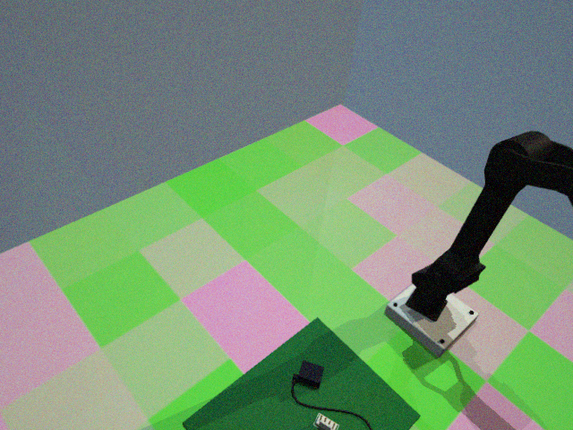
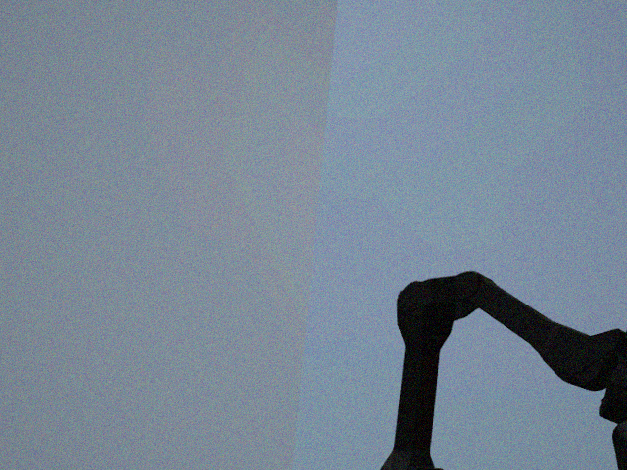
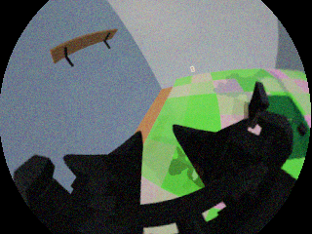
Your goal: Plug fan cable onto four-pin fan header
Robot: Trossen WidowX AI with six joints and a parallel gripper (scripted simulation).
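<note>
Right now my gripper tip is 50 cm to the left of the black plug, 20 cm above it and 3 cm short of it. The rest, counted from my gripper tip: black fan (30 cm to the right, 15 cm below, 15 cm ahead); header (44 cm to the right, 21 cm below, 8 cm ahead); dark green board (47 cm to the right, 22 cm below, 9 cm ahead).
</note>
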